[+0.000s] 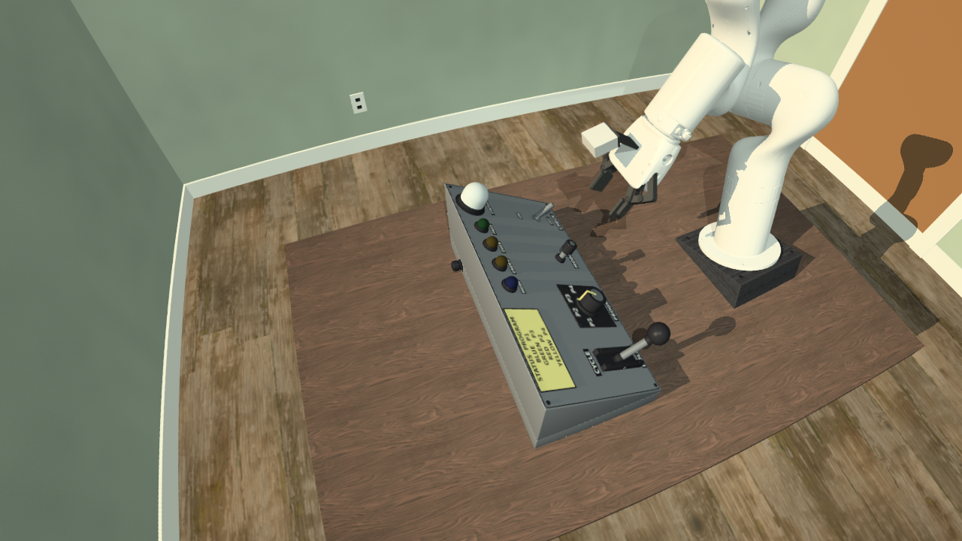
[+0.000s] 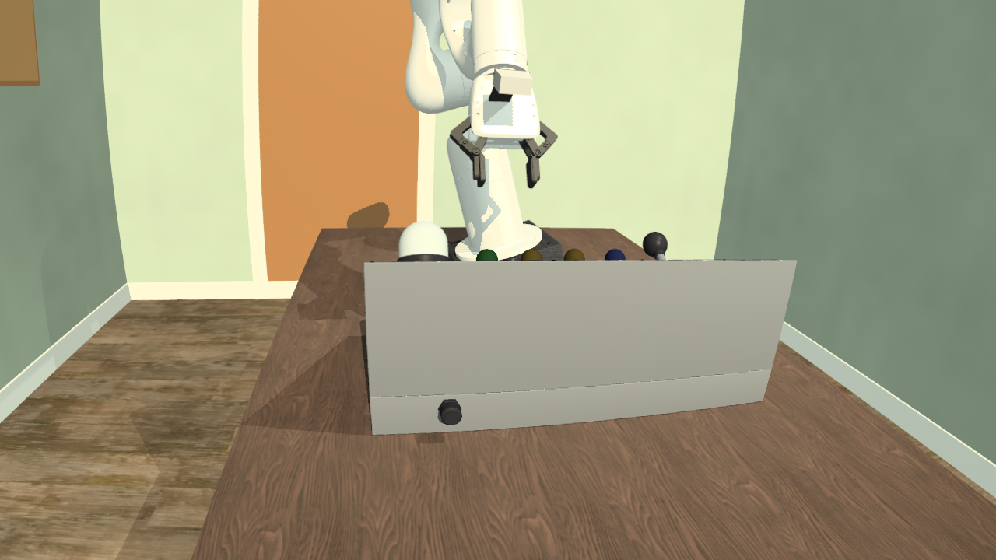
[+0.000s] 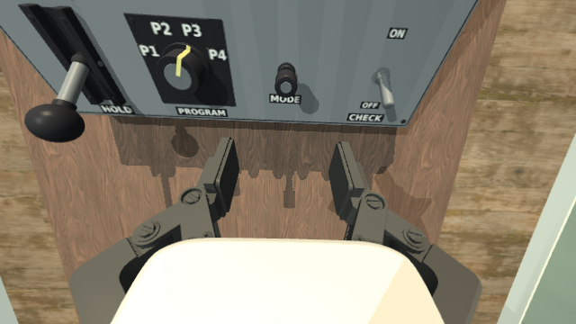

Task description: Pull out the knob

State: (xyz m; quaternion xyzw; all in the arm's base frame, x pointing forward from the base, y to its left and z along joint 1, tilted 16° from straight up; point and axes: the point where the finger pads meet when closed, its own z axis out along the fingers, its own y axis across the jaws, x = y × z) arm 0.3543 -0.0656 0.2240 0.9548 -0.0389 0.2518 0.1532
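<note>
The mode knob is 120 mm below my hand, 70 mm ahead of it and 10 mm to the right of it. The rest, counted from my hand: cycle lever (230 mm to the left, 120 mm below, 80 mm ahead); program dial (120 mm below, 100 mm to the left, 100 mm ahead); check toggle (130 mm to the right, 130 mm below, 50 mm ahead).
</note>
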